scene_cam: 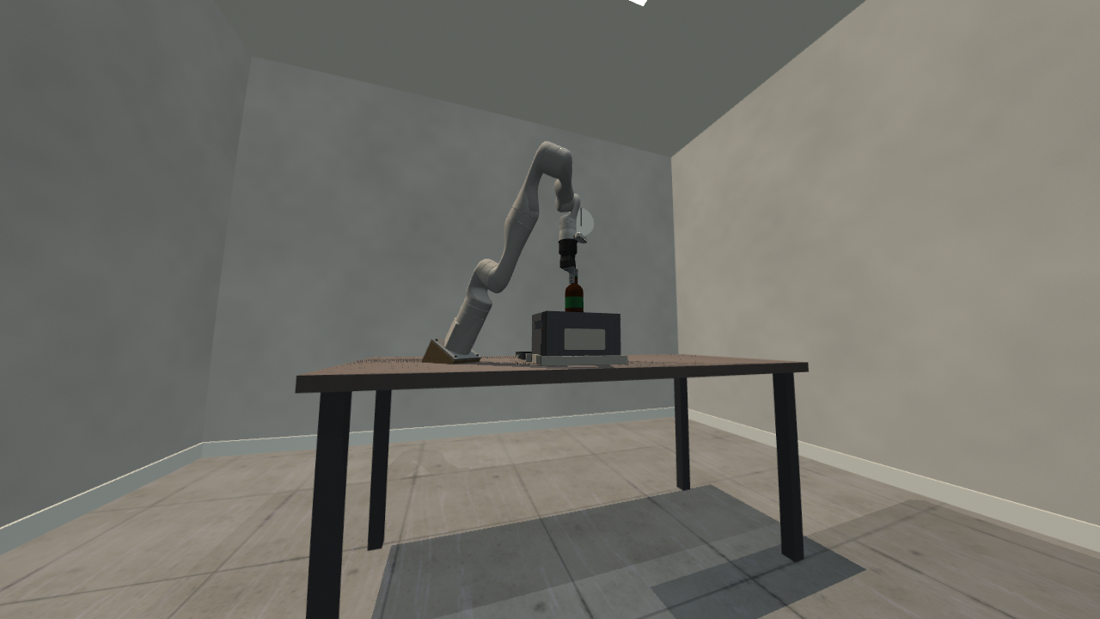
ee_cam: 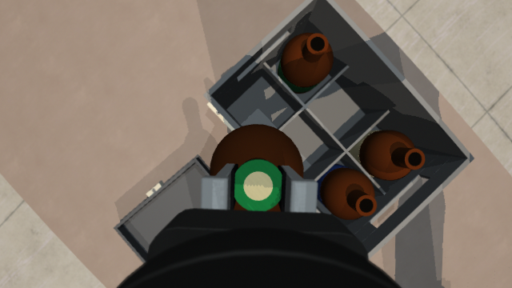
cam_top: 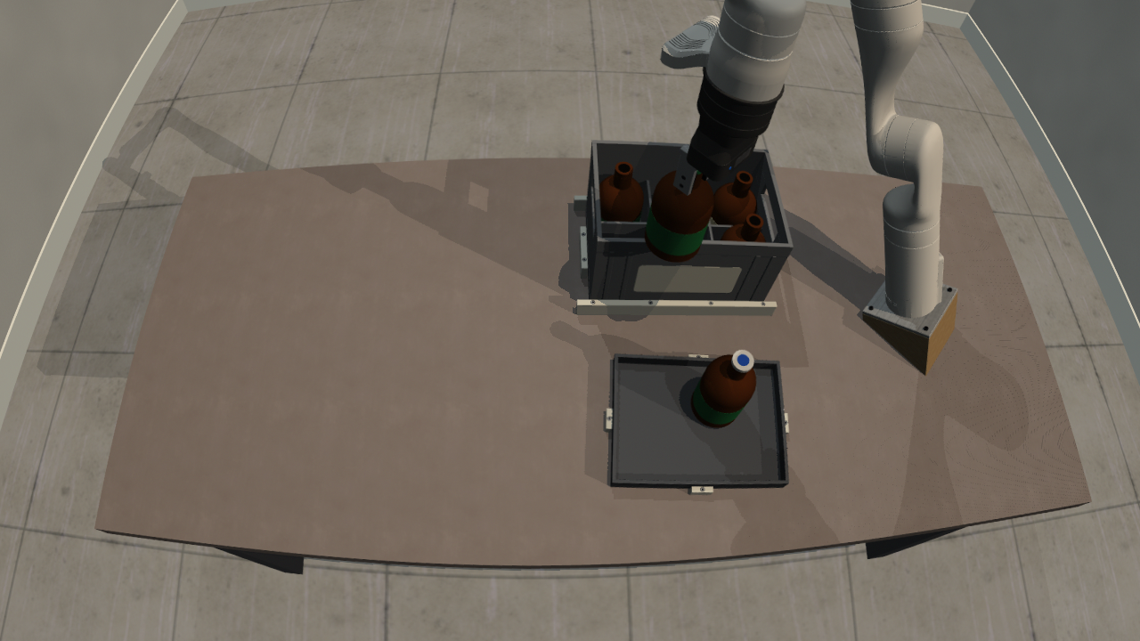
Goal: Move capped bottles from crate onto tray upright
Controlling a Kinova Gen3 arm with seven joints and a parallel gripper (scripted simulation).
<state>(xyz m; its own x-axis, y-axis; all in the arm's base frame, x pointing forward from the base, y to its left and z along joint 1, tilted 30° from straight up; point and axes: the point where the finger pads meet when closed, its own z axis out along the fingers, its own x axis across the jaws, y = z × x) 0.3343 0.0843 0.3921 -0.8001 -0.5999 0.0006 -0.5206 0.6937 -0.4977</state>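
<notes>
The dark tray is 2 cm behind my hand, 19 cm to the left of it and 31 cm below it. From my hand the other things lie so: crate: 6 cm behind, 9 cm to the right, 24 cm below.
</notes>
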